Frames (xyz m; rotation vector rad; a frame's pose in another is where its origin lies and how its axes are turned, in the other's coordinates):
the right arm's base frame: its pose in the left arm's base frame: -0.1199 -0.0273 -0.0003 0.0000 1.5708 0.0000
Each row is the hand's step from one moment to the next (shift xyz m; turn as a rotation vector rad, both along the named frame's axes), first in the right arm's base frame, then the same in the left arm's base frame.
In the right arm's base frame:
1: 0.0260 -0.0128 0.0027 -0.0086 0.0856 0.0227
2: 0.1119 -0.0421 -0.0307 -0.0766 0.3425 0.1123
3: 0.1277 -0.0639 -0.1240 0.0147 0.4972 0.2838
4: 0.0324 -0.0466 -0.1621 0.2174 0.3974 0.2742
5: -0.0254 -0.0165 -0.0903 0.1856 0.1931 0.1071
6: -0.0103 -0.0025 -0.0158 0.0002 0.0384 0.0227
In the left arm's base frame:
1: 0.0027 -0.0128 -0.0260 0.0227 0.0856 0.0086
2: -0.0307 -0.0421 -0.1119 0.1123 0.3425 0.0766
3: -0.1240 -0.0639 -0.1277 0.2838 0.4972 -0.0147
4: -0.1621 -0.0466 -0.0324 0.2742 0.3974 -0.2174
5: -0.0903 -0.0165 0.0254 0.1071 0.1931 -0.1856
6: -0.0158 -0.0025 0.0103 0.0227 0.0384 -0.0002

